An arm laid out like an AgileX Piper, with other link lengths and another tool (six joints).
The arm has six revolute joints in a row. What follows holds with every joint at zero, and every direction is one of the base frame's. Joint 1 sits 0.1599 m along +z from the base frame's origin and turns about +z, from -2.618 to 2.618 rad. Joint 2 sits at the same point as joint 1 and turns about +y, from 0 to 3.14 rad. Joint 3 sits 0.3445 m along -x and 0.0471 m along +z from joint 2 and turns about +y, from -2.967 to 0 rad. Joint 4 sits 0.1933 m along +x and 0.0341 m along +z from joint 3 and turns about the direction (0.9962, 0, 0.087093), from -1.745 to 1.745 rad. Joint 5 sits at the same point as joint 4 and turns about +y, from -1.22 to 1.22 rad. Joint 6 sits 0.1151 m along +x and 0.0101 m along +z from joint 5 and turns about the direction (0.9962, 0, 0.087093), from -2.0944 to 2.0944 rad. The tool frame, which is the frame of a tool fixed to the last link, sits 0.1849 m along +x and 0.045 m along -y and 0.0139 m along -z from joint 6; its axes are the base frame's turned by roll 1.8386, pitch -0.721 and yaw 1.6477 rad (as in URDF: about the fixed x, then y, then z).
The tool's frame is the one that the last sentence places.
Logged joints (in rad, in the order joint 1, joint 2, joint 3, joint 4, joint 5, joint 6), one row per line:
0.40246, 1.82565, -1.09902, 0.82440, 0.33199, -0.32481
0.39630, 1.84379, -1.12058, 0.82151, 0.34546, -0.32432
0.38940, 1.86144, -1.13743, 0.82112, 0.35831, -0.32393
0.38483, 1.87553, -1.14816, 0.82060, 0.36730, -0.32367
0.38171, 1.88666, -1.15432, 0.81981, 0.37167, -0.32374
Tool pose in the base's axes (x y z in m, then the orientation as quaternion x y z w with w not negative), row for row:
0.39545, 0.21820, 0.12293, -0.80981, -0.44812, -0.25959, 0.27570
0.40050, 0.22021, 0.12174, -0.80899, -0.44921, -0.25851, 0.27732
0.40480, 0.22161, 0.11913, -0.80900, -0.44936, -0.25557, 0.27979
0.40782, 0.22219, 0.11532, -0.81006, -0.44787, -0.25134, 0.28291
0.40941, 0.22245, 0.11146, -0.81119, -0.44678, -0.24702, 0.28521
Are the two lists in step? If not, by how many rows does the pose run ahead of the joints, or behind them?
The pose runs 1 row behind the joints: the pose in row i belongs to the joints in row i - 1.
